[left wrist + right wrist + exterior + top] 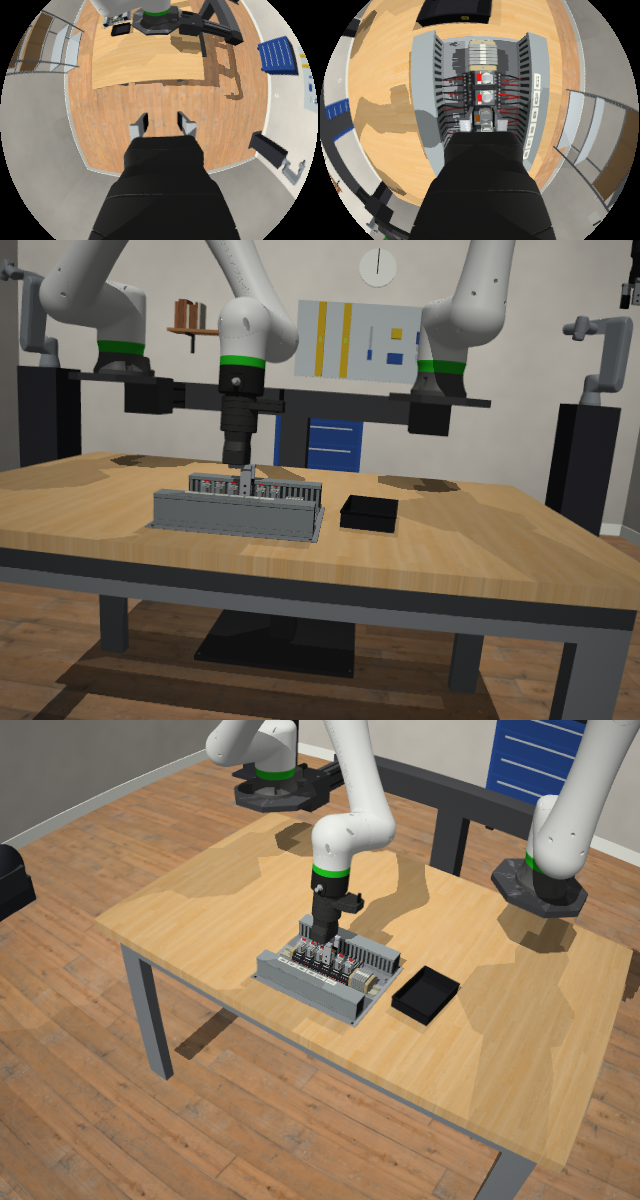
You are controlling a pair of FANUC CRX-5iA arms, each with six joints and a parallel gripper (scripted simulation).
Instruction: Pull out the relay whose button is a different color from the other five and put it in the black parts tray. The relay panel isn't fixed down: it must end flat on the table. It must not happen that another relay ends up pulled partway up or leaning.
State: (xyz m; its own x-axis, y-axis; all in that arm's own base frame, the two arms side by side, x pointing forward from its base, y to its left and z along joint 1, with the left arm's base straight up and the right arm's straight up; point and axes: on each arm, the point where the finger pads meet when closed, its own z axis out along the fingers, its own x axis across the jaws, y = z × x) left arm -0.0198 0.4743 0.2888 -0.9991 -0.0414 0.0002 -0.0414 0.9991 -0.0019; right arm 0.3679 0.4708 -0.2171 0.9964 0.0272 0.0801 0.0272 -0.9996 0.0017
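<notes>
Now: right hand 30 mm above the grey relay panel. Also, from my right hand: black parts tray (60 mm behind, 260 mm to the left, 40 mm below).
</notes>
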